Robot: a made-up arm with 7 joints. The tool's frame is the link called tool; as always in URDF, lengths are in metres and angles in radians. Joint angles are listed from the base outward.
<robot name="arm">
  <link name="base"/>
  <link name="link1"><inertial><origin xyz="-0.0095 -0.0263 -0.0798"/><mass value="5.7"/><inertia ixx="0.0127" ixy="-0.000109" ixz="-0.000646" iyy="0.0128" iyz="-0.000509" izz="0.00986"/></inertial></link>
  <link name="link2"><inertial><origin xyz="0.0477 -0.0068 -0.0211"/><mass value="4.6"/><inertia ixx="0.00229" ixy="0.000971" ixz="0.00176" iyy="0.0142" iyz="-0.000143" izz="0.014"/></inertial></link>
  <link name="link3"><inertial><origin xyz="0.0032 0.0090 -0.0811"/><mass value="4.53"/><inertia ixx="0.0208" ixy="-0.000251" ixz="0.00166" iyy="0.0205" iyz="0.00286" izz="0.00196"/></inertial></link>
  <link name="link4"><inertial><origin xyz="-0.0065 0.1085 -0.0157"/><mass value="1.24"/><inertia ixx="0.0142" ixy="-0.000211" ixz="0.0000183" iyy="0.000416" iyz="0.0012" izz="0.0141"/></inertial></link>
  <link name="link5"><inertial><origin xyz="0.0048 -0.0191 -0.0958"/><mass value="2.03"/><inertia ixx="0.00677" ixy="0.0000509" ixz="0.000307" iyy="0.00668" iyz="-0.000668" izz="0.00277"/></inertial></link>
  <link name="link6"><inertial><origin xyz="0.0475 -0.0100 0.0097"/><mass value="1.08"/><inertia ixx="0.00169" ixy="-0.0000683" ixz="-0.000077" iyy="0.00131" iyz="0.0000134" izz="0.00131"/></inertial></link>
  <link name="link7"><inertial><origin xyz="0.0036 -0.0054 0.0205"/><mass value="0.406"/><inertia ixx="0.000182" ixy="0" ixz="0" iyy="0.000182" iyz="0" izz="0.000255"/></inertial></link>
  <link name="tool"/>
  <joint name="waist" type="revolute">
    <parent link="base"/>
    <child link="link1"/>
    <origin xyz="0.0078 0.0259 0.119" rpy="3.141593 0 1.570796"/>
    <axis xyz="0 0 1"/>
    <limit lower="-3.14" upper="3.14"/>
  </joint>
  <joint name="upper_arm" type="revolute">
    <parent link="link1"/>
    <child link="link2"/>
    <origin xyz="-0.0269 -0.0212 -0.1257" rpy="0 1.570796 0"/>
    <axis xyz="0 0 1"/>
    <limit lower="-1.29" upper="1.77"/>
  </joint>
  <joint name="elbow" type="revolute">
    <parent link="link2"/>
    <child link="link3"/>
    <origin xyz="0.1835 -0.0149 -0.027" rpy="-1.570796 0 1.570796"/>
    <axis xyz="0 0 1"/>
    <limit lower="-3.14" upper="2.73"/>
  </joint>
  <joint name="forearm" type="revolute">
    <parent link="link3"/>
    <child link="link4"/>
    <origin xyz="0.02 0.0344 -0.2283" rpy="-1.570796 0 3.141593"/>
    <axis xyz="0 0 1"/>
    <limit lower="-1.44" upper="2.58"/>
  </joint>
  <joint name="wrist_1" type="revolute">
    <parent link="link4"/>
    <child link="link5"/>
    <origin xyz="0.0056 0.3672 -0.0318" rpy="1.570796 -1.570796 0"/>
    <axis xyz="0 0 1"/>
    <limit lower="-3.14" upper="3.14"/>
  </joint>
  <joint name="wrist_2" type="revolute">
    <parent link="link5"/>
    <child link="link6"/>
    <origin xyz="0.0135 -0.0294 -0.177" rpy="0 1.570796 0"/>
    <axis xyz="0 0 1"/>
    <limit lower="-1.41" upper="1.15"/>
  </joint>
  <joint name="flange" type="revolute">
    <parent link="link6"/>
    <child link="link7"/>
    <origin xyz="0.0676 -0.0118 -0.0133" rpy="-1.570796 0 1.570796"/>
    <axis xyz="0 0 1"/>
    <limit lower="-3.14" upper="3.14"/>
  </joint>
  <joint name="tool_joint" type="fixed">
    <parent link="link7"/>
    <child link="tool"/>
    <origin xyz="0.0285 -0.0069 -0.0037" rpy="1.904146 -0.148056 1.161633"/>
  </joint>
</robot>
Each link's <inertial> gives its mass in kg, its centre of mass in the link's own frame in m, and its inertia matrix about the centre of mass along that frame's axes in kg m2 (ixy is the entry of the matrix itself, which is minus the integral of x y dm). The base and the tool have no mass. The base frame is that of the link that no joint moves.
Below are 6 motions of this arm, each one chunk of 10 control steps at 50 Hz.
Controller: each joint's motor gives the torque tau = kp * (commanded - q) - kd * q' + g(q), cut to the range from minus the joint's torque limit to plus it. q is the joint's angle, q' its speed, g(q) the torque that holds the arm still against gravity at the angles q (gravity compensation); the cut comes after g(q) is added. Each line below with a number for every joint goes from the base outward.
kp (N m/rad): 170 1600 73 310 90 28 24
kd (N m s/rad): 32 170 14 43 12 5.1 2.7
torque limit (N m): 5.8 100 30 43 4.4 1.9 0.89
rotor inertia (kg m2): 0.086 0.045 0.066 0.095 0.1 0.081 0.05
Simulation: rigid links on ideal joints. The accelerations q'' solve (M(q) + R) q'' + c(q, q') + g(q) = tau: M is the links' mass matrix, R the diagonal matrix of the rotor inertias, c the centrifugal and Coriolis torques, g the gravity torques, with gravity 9.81 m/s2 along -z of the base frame. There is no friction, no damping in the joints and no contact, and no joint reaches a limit. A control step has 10 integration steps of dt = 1/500 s. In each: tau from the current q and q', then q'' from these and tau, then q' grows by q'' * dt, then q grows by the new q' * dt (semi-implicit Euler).
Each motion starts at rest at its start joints. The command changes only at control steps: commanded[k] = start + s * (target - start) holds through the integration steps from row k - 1 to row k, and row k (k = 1, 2, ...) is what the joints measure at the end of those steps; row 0 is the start. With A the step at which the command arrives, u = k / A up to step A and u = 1 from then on. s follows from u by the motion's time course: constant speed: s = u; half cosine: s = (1 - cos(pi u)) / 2; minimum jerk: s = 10 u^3 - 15 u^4 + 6 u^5; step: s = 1 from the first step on.
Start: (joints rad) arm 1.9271 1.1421 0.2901 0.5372 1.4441 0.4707 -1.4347
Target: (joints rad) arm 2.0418 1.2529 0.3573 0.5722 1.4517 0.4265 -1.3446
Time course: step
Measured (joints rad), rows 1 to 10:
1: 1.9260 1.1538 0.3030 0.5275 1.4432 0.4684 -1.4309
2: 1.9254 1.1674 0.3136 0.5250 1.4432 0.4645 -1.4208
3: 1.9259 1.1807 0.3195 0.5274 1.4438 0.4605 -1.4086
4: 1.9274 1.1931 0.3222 0.5325 1.4447 0.4564 -1.3971
5: 1.9297 1.2042 0.3229 0.5388 1.4457 0.4527 -1.3872
6: 1.9329 1.2139 0.3225 0.5453 1.4468 0.4491 -1.3790
7: 1.9369 1.2221 0.3215 0.5515 1.4477 0.4459 -1.3722
8: 1.9416 1.2289 0.3204 0.5570 1.4486 0.4430 -1.3668
9: 1.9471 1.2345 0.3194 0.5616 1.4493 0.4404 -1.3624
10: 1.9532 1.2390 0.3188 0.5654 1.4499 0.4381 -1.3588

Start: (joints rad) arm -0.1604 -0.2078 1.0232 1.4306 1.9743 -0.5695 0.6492
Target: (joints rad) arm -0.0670 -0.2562 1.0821 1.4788 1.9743 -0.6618 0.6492
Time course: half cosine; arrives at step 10
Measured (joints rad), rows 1 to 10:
1: -0.1604 -0.2080 1.0231 1.4307 1.9743 -0.5696 0.6492
2: -0.1601 -0.2086 1.0226 1.4312 1.9742 -0.5701 0.6492
3: -0.1594 -0.2100 1.0216 1.4323 1.9741 -0.5714 0.6492
4: -0.1581 -0.2122 1.0202 1.4341 1.9740 -0.5738 0.6492
5: -0.1560 -0.2152 1.0187 1.4367 1.9738 -0.5775 0.6492
6: -0.1531 -0.2190 1.0173 1.4400 1.9736 -0.5824 0.6492
7: -0.1492 -0.2232 1.0163 1.4439 1.9734 -0.5884 0.6492
8: -0.1446 -0.2277 1.0162 1.4480 1.9732 -0.5951 0.6492
9: -0.1394 -0.2321 1.0172 1.4522 1.9731 -0.6021 0.6492
10: -0.1338 -0.2360 1.0195 1.4560 1.9730 -0.6090 0.6492

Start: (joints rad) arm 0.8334 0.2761 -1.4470 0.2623 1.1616 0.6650 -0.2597
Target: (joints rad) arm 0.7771 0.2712 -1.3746 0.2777 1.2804 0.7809 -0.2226
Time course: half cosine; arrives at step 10
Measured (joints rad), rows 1 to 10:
1: 0.8333 0.2761 -1.4468 0.2623 1.1619 0.6651 -0.2596
2: 0.8329 0.2760 -1.4462 0.2623 1.1631 0.6658 -0.2593
3: 0.8321 0.2758 -1.4448 0.2624 1.1658 0.6674 -0.2585
4: 0.8306 0.2755 -1.4425 0.2626 1.1703 0.6703 -0.2571
5: 0.8285 0.2751 -1.4393 0.2630 1.1768 0.6747 -0.2550
6: 0.8257 0.2747 -1.4354 0.2636 1.1850 0.6806 -0.2523
7: 0.8224 0.2742 -1.4308 0.2646 1.1945 0.6877 -0.2490
8: 0.8187 0.2737 -1.4258 0.2657 1.2048 0.6957 -0.2454
9: 0.8147 0.2732 -1.4209 0.2671 1.2150 0.7041 -0.2418
10: 0.8109 0.2729 -1.4163 0.2686 1.2245 0.7124 -0.2384

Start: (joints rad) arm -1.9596 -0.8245 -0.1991 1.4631 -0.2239 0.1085 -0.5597
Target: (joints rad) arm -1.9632 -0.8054 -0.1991 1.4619 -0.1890 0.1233 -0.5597
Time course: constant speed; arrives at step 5
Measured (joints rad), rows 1 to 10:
1: -1.9596 -0.8241 -0.1991 1.4627 -0.2232 0.1086 -0.5597
2: -1.9596 -0.8231 -0.1991 1.4622 -0.2216 0.1089 -0.5597
3: -1.9597 -0.8216 -0.1991 1.4616 -0.2192 0.1094 -0.5597
4: -1.9599 -0.8197 -0.1990 1.4611 -0.2162 0.1101 -0.5597
5: -1.9601 -0.8175 -0.1990 1.4606 -0.2125 0.1111 -0.5597
6: -1.9605 -0.8154 -0.1990 1.4607 -0.2091 0.1123 -0.5598
7: -1.9608 -0.8135 -0.1990 1.4610 -0.2061 0.1135 -0.5597
8: -1.9611 -0.8120 -0.1990 1.4614 -0.2036 0.1146 -0.5597
9: -1.9614 -0.8107 -0.1990 1.4618 -0.2014 0.1157 -0.5597
10: -1.9616 -0.8096 -0.1990 1.4622 -0.1996 0.1167 -0.5597

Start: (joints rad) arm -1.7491 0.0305 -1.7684 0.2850 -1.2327 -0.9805 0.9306
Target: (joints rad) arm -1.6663 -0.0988 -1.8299 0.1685 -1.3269 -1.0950 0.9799
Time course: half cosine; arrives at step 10
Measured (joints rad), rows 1 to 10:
1: -1.7489 0.0302 -1.7682 0.2848 -1.2331 -0.9807 0.9307
2: -1.7480 0.0290 -1.7675 0.2840 -1.2344 -0.9815 0.9311
3: -1.7462 0.0261 -1.7666 0.2819 -1.2373 -0.9835 0.9322
4: -1.7432 0.0210 -1.7659 0.2779 -1.2417 -0.9869 0.9342
5: -1.7392 0.0135 -1.7659 0.2720 -1.2477 -0.9918 0.9370
6: -1.7343 0.0036 -1.7670 0.2642 -1.2548 -0.9982 0.9407
7: -1.7287 -0.0080 -1.7694 0.2549 -1.2626 -1.0056 0.9451
8: -1.7229 -0.0208 -1.7732 0.2445 -1.2705 -1.0137 0.9499
9: -1.7173 -0.0337 -1.7782 0.2340 -1.2781 -1.0219 0.9547
10: -1.7123 -0.0458 -1.7840 0.2242 -1.2846 -1.0296 0.9591

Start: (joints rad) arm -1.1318 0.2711 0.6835 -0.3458 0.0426 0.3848 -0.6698
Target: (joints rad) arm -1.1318 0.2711 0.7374 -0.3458 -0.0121 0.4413 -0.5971
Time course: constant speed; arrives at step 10
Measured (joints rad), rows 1 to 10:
1: -1.1318 0.2711 0.6838 -0.3458 0.0420 0.3851 -0.6692
2: -1.1318 0.2711 0.6846 -0.3457 0.0408 0.3859 -0.6677
3: -1.1318 0.2711 0.6859 -0.3457 0.0389 0.3872 -0.6652
4: -1.1318 0.2710 0.6876 -0.3457 0.0364 0.3890 -0.6618
5: -1.1318 0.2710 0.6897 -0.3457 0.0336 0.3913 -0.6576
6: -1.1318 0.2710 0.6921 -0.3457 0.0303 0.3939 -0.6529
7: -1.1318 0.2710 0.6948 -0.3457 0.0267 0.3969 -0.6476
8: -1.1318 0.2710 0.6978 -0.3457 0.0229 0.4002 -0.6420
9: -1.1318 0.2710 0.7011 -0.3457 0.0188 0.4037 -0.6360
10: -1.1318 0.2710 0.7046 -0.3457 0.0145 0.4075 -0.6298

